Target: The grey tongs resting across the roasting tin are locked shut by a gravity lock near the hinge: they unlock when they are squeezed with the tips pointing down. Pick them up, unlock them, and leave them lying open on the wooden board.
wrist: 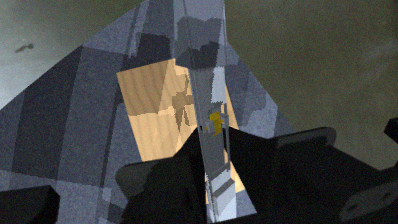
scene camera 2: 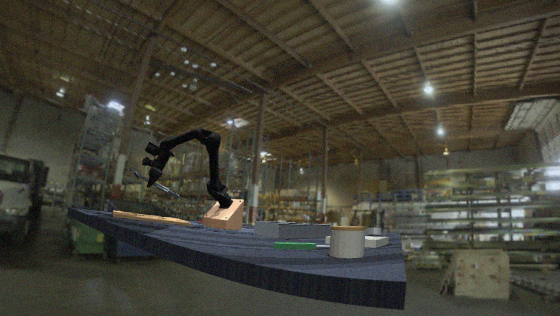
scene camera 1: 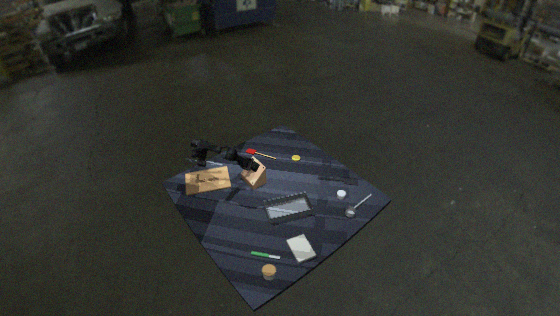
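Observation:
I can see my gripper (wrist: 208, 129). There is a wooden board (scene camera 1: 201, 181), and the wrist view shows the wooden board (wrist: 158, 97) too. I also see a roasting tin (scene camera 1: 293, 206) and a cork-topped jar (scene camera 2: 345, 242). In the wrist view the cork-topped jar is out of frame.

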